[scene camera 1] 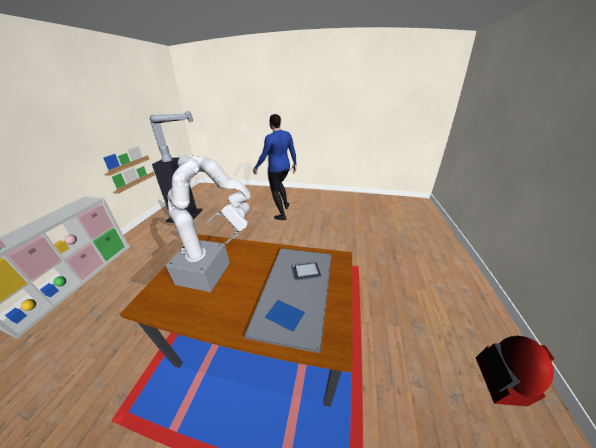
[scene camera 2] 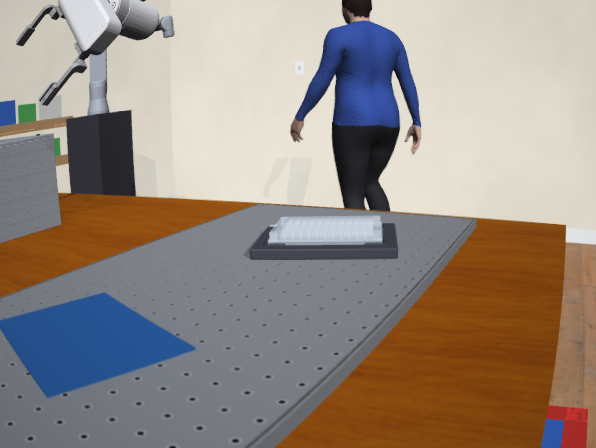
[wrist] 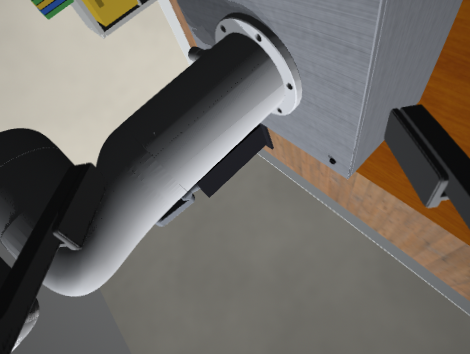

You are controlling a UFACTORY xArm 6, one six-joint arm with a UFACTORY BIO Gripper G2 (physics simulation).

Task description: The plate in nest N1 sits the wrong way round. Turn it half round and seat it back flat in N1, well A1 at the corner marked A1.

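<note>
A clear, whitish well plate lies in a dark nest near the far end of the grey perforated board. The plate's wells face up. Well A1 and the corner mark are too small to make out. My gripper is wide open with nothing between its fingers. It is raised beside the arm's base, well to the left of the nest and above it. The plate and nest do not show in the wrist view.
A flat blue square lies on the near part of the board. The arm's grey base block stands on the wooden table. A person stands behind the table.
</note>
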